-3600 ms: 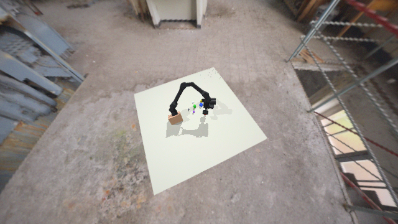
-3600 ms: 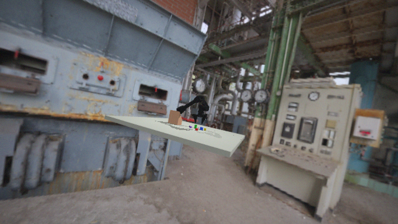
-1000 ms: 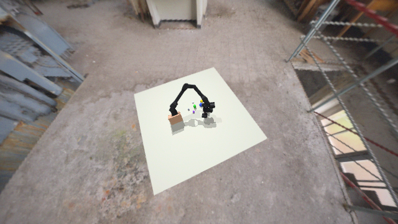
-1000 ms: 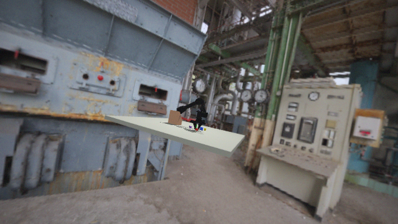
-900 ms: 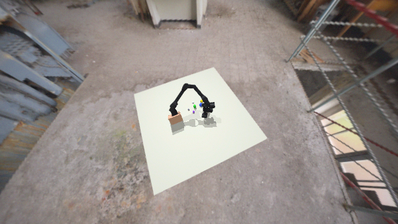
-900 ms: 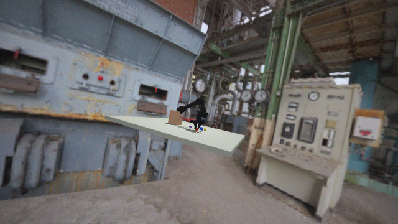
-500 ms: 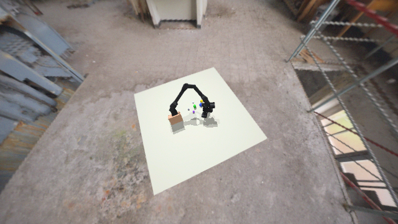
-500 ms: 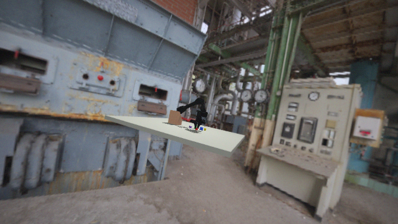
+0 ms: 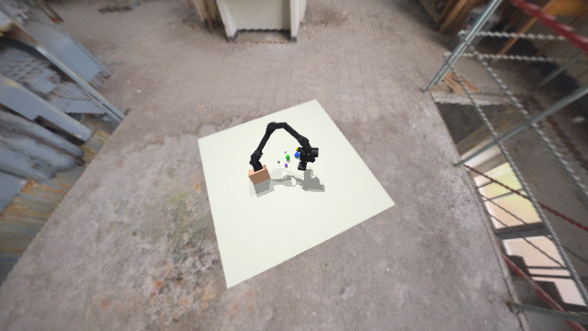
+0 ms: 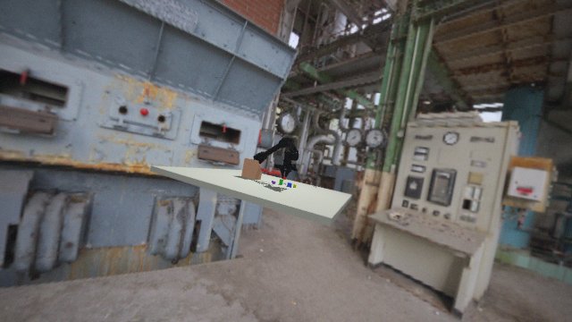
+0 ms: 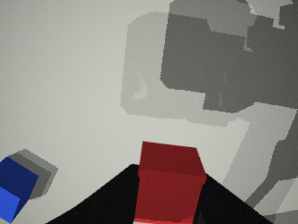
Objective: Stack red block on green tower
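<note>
Now: the purple block 12 cm behind my gripper tip, 9 cm to the left of it and 7 cm below it. From my gripper tip the other things lie so: yellow block (19 cm to the left, 6 cm below, 3 cm ahead); then blue block (14 cm to the left, 6 cm below); then red block (right at my gripper tip).
</note>
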